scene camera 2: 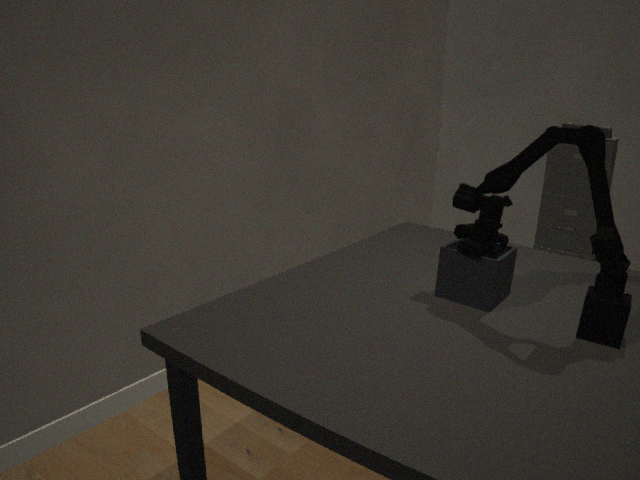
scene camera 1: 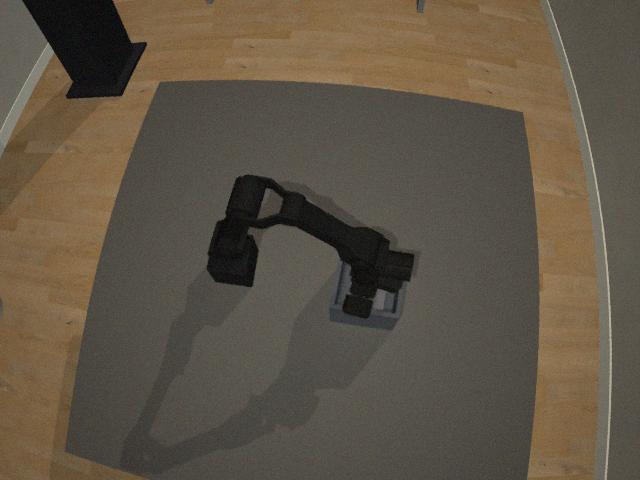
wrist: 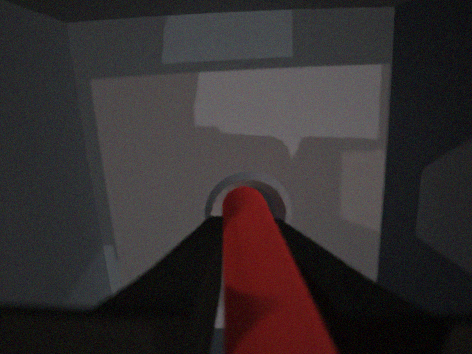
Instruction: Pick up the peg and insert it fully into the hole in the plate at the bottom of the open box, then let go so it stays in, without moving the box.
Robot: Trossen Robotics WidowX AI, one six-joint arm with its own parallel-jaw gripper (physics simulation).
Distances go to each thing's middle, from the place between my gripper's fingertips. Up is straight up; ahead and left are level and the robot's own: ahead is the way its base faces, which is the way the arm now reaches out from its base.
Scene:
I see the blue-grey box [scene camera 2: 483,283] right at my hand. The rest, counted from my hand: red peg [wrist: 265,297] 4 cm above, 1 cm ahead; then pale plate [wrist: 311,140] 3 cm below.

